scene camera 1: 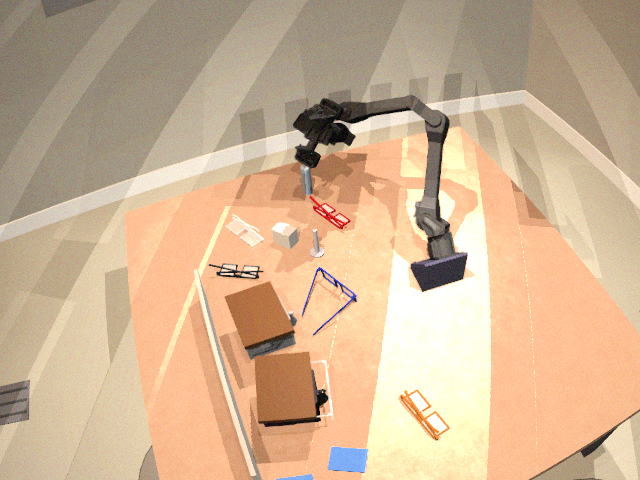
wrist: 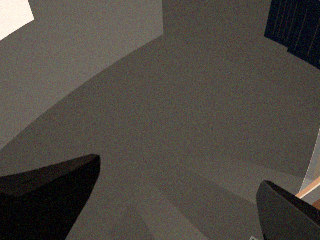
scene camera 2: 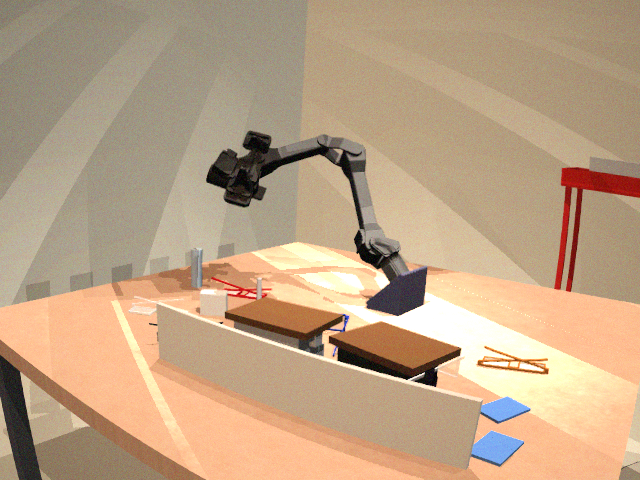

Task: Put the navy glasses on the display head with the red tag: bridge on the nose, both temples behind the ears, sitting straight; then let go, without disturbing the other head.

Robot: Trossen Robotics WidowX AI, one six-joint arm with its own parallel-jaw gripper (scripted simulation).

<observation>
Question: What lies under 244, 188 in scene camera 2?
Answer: The gripper.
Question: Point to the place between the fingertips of the gripper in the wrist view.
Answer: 182, 179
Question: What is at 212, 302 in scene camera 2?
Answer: A white cube.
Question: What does the gripper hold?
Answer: Nothing.
</observation>
